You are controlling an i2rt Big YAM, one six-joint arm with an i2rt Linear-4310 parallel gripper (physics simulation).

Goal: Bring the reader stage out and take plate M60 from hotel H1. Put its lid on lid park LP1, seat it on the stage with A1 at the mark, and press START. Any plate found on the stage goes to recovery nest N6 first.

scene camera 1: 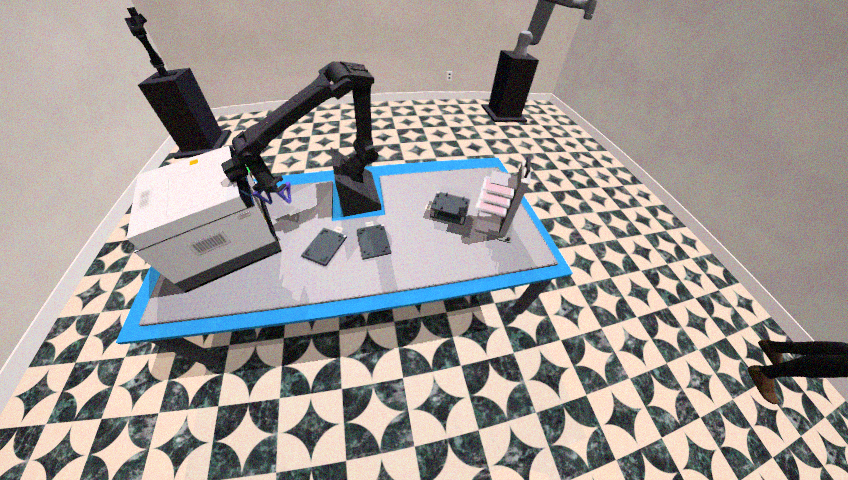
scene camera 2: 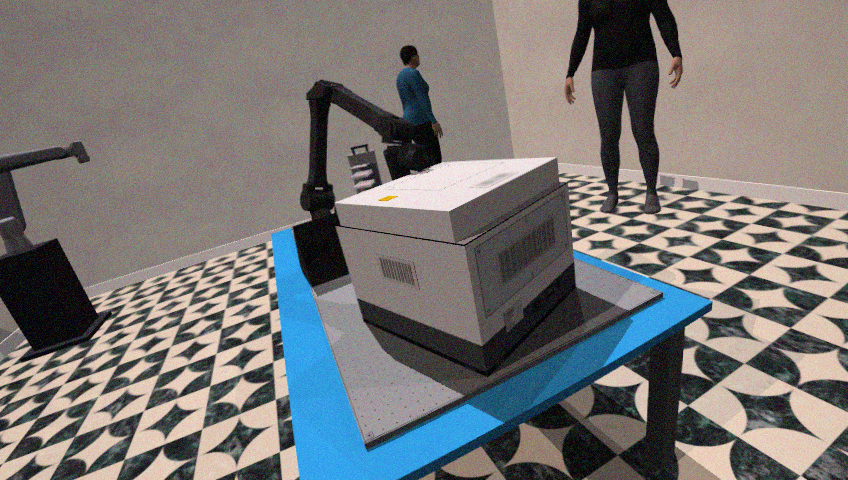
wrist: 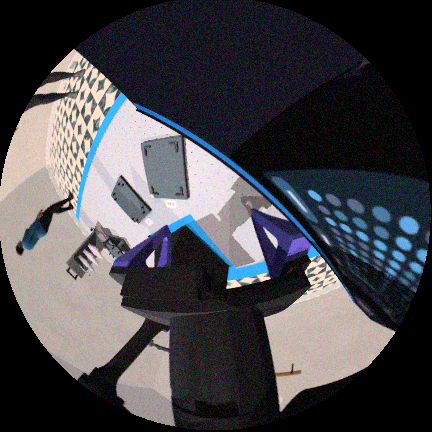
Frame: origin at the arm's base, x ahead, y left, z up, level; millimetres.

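Where they show: gripper, fingertip midpoint: (scene camera 1: 280, 203) (wrist: 208, 221); arm's base at its link origin: (scene camera 1: 350, 171) (scene camera 2: 328, 231).
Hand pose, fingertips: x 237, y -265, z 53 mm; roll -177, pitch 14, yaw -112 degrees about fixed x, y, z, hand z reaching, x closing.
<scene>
Things, the pixels of their top centre, and the offset from my fingertips. "*": a spot on its surface instead.
- grey reader at its top centre: (scene camera 2: 442, 179) (scene camera 1: 185, 183) dz +133, dx -9, dy -300 mm
- lit screen at a spot on its surface: (wrist: 370, 215) * dz +105, dx +53, dy -77 mm
- raised dark holder at its top centre: (scene camera 1: 451, 200) (wrist: 112, 253) dz -112, dx -36, dy +706 mm
The white and grey reader (scene camera 1: 202, 240) (scene camera 2: 410, 279) stands at the table's left end. Its dark front looms close in the wrist view, with part of the lit screen (wrist: 370, 215). The stage and the START button cannot be made out. My gripper (scene camera 1: 273, 193) (wrist: 208, 221) is open and empty, right in front of the reader's front. The hotel rack (scene camera 1: 516, 202) (wrist: 75, 259) holds several pink-and-white plates at the far right; their labels are unreadable. Two flat dark nests lie mid-table: the nearer one (scene camera 1: 324, 246) (wrist: 165, 167) and another (scene camera 1: 373, 240) (wrist: 131, 199). Their small labels are too blurred to read surely.
A raised dark holder (scene camera 1: 450, 205) stands beside the hotel rack. My arm's base (scene camera 1: 357, 193) is at the table's back edge. The table has a blue rim (scene camera 1: 357, 303) (scene camera 2: 315, 416). A person in blue (scene camera 2: 416, 98) (wrist: 32, 235) and one in black (scene camera 2: 624, 41) stand beyond.
</scene>
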